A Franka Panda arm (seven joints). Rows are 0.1 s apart.
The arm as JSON. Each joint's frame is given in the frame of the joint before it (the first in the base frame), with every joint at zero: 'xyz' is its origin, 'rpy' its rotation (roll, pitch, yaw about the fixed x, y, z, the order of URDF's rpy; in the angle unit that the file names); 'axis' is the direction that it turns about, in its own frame. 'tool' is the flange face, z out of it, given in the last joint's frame.
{
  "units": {
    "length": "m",
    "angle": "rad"
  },
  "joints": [
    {
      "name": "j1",
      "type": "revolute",
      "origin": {
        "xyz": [
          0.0,
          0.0,
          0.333
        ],
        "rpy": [
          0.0,
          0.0,
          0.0
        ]
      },
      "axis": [
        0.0,
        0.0,
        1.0
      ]
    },
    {
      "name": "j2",
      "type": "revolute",
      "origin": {
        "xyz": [
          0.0,
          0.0,
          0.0
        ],
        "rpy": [
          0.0,
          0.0,
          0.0
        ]
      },
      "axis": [
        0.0,
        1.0,
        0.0
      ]
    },
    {
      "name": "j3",
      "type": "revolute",
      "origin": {
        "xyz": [
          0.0,
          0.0,
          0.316
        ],
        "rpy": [
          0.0,
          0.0,
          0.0
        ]
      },
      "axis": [
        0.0,
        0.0,
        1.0
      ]
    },
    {
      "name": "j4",
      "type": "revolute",
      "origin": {
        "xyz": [
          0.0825,
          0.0,
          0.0
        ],
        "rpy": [
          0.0,
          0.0,
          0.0
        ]
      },
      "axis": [
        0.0,
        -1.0,
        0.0
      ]
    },
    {
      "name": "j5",
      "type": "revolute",
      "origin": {
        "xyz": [
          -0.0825,
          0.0,
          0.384
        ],
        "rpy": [
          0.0,
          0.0,
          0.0
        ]
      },
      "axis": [
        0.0,
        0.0,
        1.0
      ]
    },
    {
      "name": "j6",
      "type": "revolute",
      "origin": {
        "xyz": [
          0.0,
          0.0,
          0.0
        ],
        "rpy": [
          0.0,
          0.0,
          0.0
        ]
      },
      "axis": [
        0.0,
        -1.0,
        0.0
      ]
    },
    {
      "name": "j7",
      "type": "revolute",
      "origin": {
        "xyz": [
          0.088,
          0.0,
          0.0
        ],
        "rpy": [
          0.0,
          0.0,
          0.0
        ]
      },
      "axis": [
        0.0,
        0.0,
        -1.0
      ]
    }
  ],
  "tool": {
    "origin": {
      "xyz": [
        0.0,
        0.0,
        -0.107
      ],
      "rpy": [
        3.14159,
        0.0,
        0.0
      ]
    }
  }
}
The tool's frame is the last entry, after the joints.
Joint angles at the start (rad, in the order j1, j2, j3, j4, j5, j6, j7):
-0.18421 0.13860 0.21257 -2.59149 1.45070 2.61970 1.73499
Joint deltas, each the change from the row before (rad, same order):
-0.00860 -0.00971 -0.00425 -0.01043 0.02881 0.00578 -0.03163
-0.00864 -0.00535 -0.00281 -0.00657 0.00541 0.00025 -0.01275
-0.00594 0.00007 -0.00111 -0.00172 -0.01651 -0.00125 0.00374
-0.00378 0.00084 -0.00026 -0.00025 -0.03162 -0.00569 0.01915
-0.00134 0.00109 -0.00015 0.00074 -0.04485 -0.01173 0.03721
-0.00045 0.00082 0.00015 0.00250 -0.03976 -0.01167 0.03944
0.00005 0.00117 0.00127 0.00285 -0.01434 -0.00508 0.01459
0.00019 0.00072 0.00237 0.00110 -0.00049 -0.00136 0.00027
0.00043 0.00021 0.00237 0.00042 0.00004 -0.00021 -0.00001
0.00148 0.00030 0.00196 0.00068 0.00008 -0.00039 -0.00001
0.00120 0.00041 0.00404 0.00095 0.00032 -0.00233 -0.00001
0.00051 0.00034 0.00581 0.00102 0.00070 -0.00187 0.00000
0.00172 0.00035 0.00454 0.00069 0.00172 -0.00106 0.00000
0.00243 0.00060 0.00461 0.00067 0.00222 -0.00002 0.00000
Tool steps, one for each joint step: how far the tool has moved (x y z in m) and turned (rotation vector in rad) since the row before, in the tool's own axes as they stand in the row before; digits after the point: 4 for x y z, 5 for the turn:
0.0035 -0.0045 -0.0051 0.01023 -0.01993 0.00319
0.0022 -0.0037 -0.0034 0.00516 -0.00678 0.00125
0.0006 -0.0024 -0.0012 0.00230 0.00642 -0.00410
-0.0002 -0.0008 -0.0001 -0.00232 0.01527 -0.00444
-0.0008 0.0008 0.0010 -0.00765 0.02372 -0.00007
-0.0016 0.0013 0.0009 -0.00741 0.02070 0.00479
-0.0013 0.0011 0.0007 -0.00396 0.00751 0.00052
-0.0004 0.0010 0.0008 -0.00240 0.00137 -0.00234
-0.0002 0.0010 0.0006 -0.00132 0.00113 -0.00230
-0.0004 0.0013 0.0008 -0.00165 0.00134 -0.00288
-0.0005 0.0021 0.0014 -0.00435 0.00234 -0.00416
-0.0006 0.0025 0.0015 -0.00445 0.00239 -0.00474
-0.0004 0.0023 0.0015 -0.00364 0.00201 -0.00367
-0.0003 0.0024 0.0017 -0.00299 0.00213 -0.00372

